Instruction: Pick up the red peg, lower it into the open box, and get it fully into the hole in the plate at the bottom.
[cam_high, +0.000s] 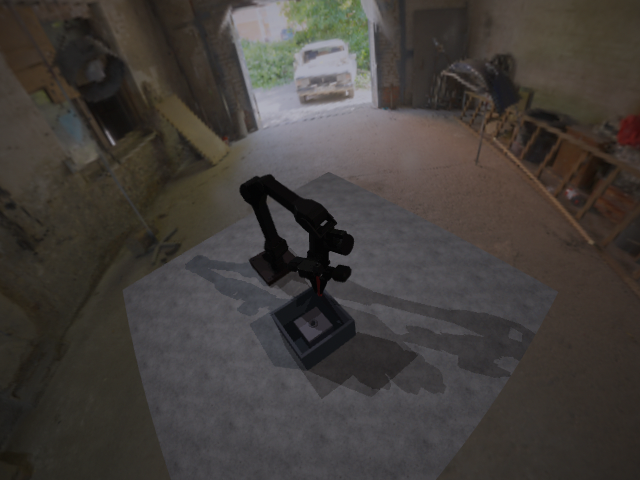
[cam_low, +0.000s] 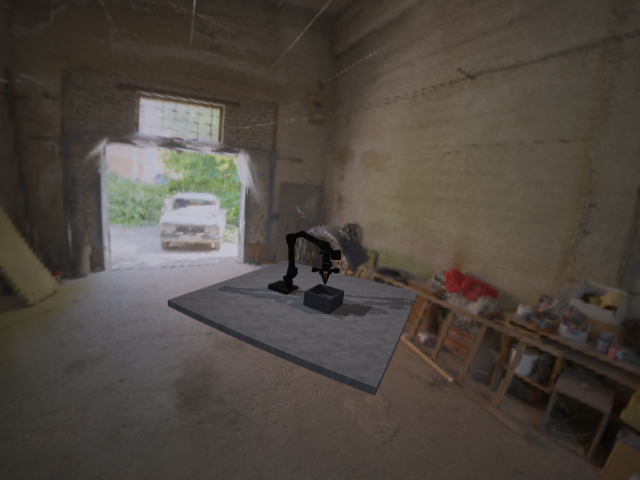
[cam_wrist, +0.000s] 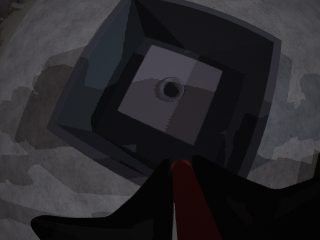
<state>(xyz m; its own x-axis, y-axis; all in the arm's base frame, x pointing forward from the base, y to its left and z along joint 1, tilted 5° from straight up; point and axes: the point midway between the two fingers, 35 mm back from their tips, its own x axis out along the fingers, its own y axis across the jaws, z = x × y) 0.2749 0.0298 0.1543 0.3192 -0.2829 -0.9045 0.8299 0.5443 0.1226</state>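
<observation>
My gripper tip is 10 mm past the red peg, 10 mm to the right of it and 30 mm below it. The rest, counted from my gripper tip: light grey plate (40 mm ahead, 60 mm to the right, 80 mm below); dark grey box (40 mm ahead, 60 mm to the right, 100 mm below).
</observation>
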